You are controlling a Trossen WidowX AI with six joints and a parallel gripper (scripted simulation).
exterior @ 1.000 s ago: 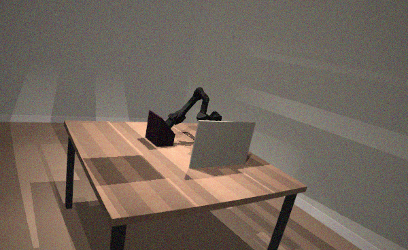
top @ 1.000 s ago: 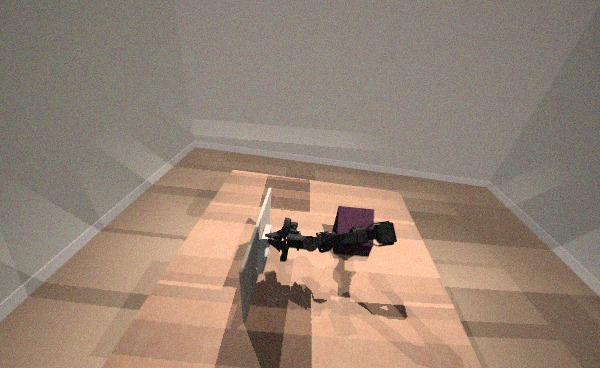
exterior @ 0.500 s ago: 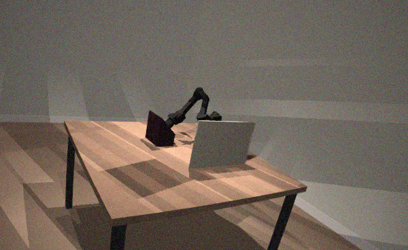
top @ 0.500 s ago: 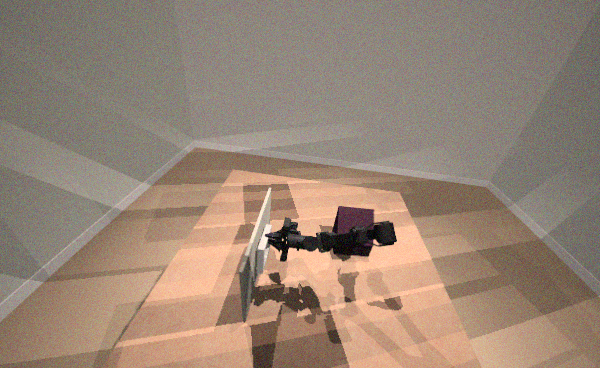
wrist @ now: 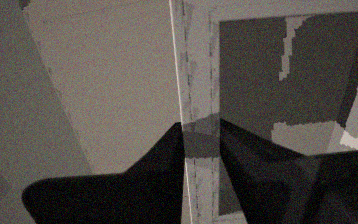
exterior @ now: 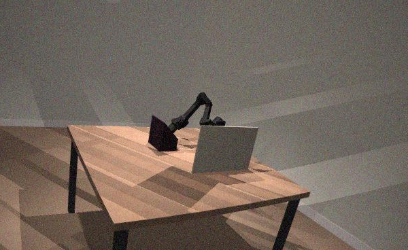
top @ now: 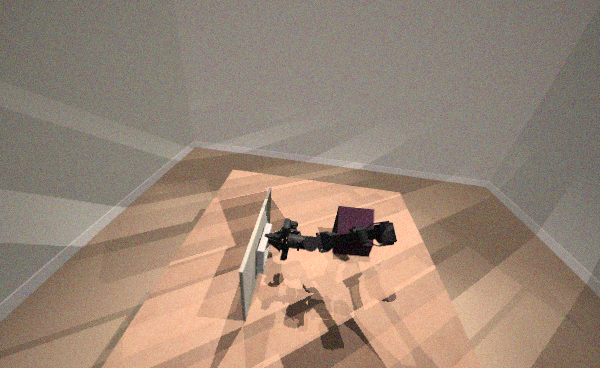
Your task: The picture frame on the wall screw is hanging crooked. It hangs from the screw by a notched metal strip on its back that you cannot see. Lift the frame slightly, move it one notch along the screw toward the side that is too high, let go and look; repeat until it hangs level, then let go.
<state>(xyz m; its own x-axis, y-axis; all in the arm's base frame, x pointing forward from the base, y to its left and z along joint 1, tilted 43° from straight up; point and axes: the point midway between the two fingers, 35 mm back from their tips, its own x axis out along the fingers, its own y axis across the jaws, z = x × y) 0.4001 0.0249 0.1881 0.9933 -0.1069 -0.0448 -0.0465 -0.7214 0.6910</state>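
Right now my gripper tip is 5 cm above the picture frame, 1 cm to the right of it and 1 cm short of it. From my gripper tip the other things lie so: grey wall panel: 6 cm below, 2 cm ahead.
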